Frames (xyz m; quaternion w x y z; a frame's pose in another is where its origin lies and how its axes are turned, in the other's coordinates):
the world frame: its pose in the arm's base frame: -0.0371 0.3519 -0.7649 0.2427 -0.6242 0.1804 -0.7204
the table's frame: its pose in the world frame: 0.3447 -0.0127 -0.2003 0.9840 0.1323 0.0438 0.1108
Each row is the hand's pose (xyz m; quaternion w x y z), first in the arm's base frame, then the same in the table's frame.
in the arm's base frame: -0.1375 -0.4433 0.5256 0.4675 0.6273 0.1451 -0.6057
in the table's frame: 1.1043 -0.2412 0.4119 0.3187 0.4865 0.7626 0.2831
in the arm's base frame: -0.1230 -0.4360 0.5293 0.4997 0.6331 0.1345 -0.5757
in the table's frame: 1.0994 -0.2424 0.4277 0.3045 0.5088 0.7416 0.3139
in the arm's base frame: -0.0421 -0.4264 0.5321 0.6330 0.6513 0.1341 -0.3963
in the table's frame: 1.0837 -0.2176 0.5038 0.2157 0.5579 0.6380 0.4849
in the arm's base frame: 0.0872 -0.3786 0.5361 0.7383 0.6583 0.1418 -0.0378
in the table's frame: 1.0340 -0.1983 0.6310 0.0082 -0.5528 -0.4389 -0.7083
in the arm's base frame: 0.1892 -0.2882 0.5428 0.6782 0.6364 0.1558 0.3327
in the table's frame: 0.9577 -0.2191 0.7422 0.2896 -0.4420 -0.2415 -0.8139
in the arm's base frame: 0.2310 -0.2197 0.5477 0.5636 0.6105 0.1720 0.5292
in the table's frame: 0.9043 -0.2491 0.7942 0.4624 -0.3273 -0.1432 -0.8115
